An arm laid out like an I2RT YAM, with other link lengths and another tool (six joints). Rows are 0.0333 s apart.
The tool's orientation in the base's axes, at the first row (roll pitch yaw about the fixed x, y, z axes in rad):
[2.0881 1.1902 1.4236]
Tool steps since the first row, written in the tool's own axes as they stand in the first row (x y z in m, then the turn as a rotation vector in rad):
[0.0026 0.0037 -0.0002 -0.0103 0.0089 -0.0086]
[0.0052 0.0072 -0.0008 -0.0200 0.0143 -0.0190]
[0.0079 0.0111 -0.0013 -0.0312 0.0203 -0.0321]
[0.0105 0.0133 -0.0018 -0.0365 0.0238 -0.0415]
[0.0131 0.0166 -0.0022 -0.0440 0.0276 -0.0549]
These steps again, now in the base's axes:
[0.0022 0.0038 -0.0012 -0.0020 0.0077 0.0140]
[0.0040 0.0076 -0.0024 -0.0075 0.0141 0.0267]
[0.0061 0.0117 -0.0035 -0.0148 0.0219 0.0414]
[0.0072 0.0146 -0.0051 -0.0204 0.0280 0.0492]
[0.0091 0.0181 -0.0064 -0.0291 0.0358 0.0598]

